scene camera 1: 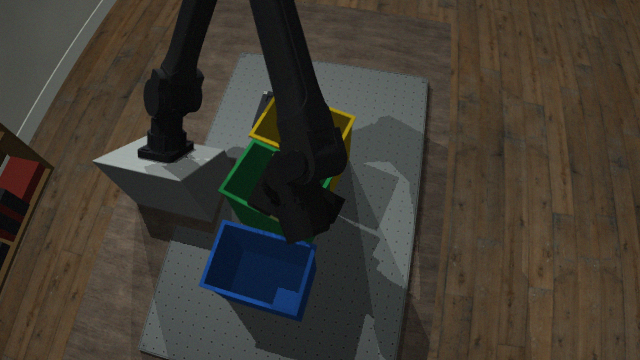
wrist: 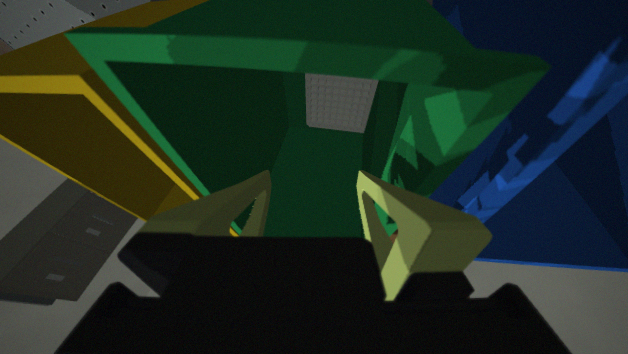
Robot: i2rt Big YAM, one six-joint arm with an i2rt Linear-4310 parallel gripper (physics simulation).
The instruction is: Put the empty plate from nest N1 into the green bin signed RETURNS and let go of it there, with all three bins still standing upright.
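Frame: origin at the arm's base, x up, y back, z right, level; metres.
Seen in the pictures: gripper, between the fingertips: (wrist: pixel 314 177); arm's base, origin of its link: (scene camera 1: pixel 166 152).
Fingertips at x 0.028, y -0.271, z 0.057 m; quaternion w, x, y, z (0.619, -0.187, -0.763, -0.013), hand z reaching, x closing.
Pixels of each thing's top centre, then the offset from my fingertips to it. Level surfaces: height alone.
- green bin, centre of its top: (wrist: pixel 295 208) (scene camera 1: pixel 275 182) dx +0.025, dy -0.002, dz -0.007 m
- plate, centre of its top: (wrist: pixel 339 87) dx -0.138, dy +0.007, dz +0.006 m
- yellow bin, centre of its top: (wrist: pixel 131 190) (scene camera 1: pixel 302 125) dx +0.025, dy -0.024, dz -0.142 m
- blue bin, centre of its top: (scene camera 1: pixel 257 266) dx +0.025, dy -0.009, dz +0.154 m
- dark grey block, centre of its top: (scene camera 1: pixel 287 111) dx -0.140, dy +0.056, dz -0.280 m
- perforated board, height of its surface: dx -0.154 m
The green bin (scene camera 1: pixel 250 214) (wrist: pixel 235 52) stands upright between the other two bins. The plate (wrist: pixel 341 102), light grey with a gridded face, lies inside the green bin near its far wall in the wrist view; the arm hides it in the scene view. My gripper (wrist: pixel 314 177) is partly open and empty, its pale fingers over the green bin's opening, apart from the plate. In the scene view the wrist hides most of the fingers. The yellow bin (scene camera 1: pixel 265 125) (wrist: pixel 50 84) and the blue bin (scene camera 1: pixel 212 255) (wrist: pixel 575 220) stand upright. No RETURNS sign or N1 marking is readable.
The yellow bin is close against the green one; the blue bin is on its other side. A dark grey block (scene camera 1: pixel 261 107) (wrist: pixel 75 245) lies beside the yellow bin. The arm's pale pedestal (scene camera 1: pixel 125 155) stands left of the perforated board (scene camera 1: pixel 190 310). A shelf unit (scene camera 1: pixel 42 187) is at far left.
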